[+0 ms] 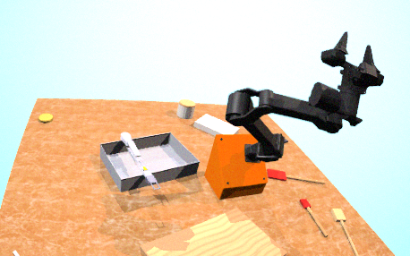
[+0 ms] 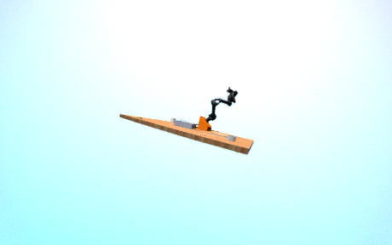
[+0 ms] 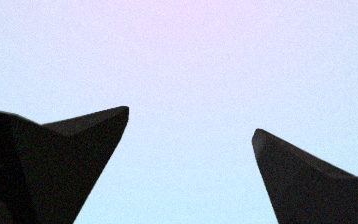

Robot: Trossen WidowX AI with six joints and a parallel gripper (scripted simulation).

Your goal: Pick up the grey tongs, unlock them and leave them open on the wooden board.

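Now: gripper tip 570 mm above the yellow lock piece, 420 mm short of it and 220 mm to the left of it. From my gripper tip the other things lie so: grey roasting tin 610 mm below, 400 mm ahead, 320 mm to the right; white block 620 mm below, 600 mm to the right, 30 mm ahead; wooden board 630 mm below, 260 mm ahead, 100 mm to the left.
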